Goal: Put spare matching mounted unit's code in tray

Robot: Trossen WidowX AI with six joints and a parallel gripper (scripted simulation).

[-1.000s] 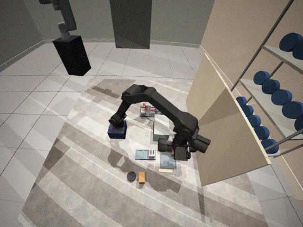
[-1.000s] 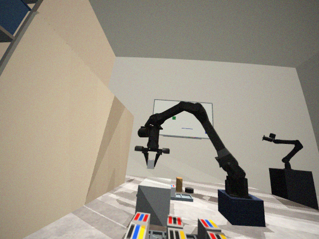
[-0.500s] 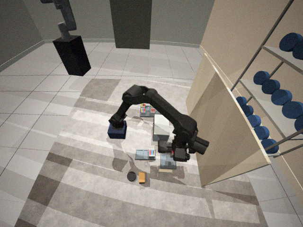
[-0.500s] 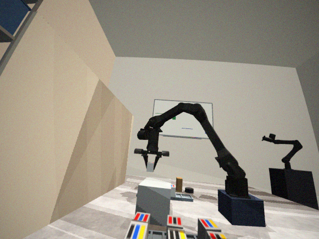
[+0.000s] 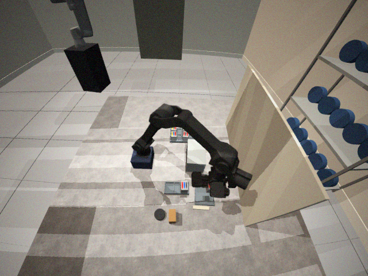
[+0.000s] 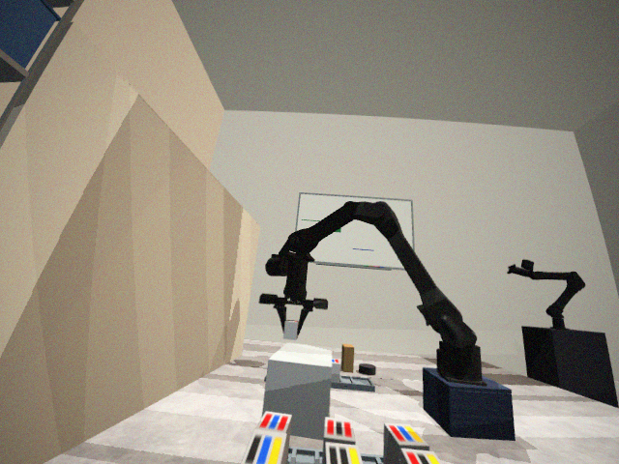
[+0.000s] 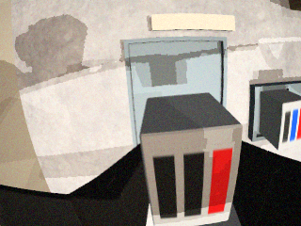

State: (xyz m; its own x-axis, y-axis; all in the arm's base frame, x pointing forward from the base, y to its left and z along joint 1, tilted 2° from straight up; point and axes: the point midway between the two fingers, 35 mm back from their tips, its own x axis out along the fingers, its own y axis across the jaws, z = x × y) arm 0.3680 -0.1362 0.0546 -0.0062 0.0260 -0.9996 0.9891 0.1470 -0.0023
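Now: gripper tip 1 cm past the tray and 10 cm above it. Also, from my gripper tip: orange block: 15 cm behind, 14 cm to the right, 7 cm below; then grey box: 8 cm behind, 20 cm to the left, 5 cm below; then dark holder: 15 cm behind, 10 cm below.
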